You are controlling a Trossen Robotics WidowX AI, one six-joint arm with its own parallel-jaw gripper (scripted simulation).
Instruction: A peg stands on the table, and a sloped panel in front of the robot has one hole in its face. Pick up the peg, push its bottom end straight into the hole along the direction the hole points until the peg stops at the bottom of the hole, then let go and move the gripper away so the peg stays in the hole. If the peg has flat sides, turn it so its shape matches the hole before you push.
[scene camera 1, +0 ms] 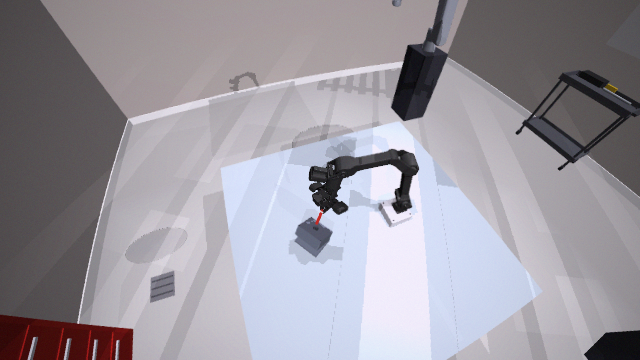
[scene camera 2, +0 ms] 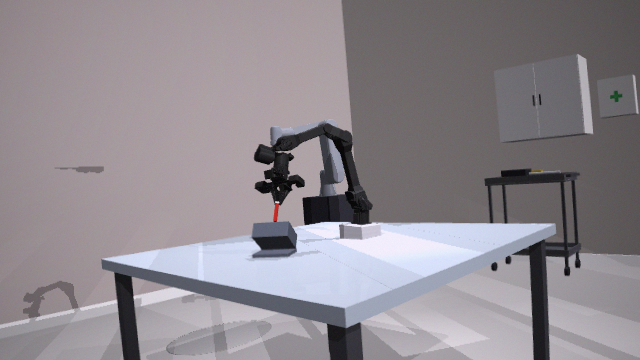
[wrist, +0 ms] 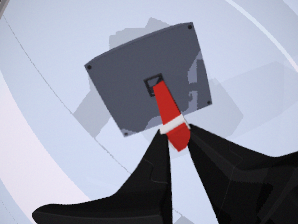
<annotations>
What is my gripper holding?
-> A red peg.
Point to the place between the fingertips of my gripper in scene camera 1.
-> At 322, 212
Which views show my gripper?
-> Scene camera 1, scene camera 2 and the wrist view: all of them.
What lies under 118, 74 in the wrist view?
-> A grey sloped panel.
</annotations>
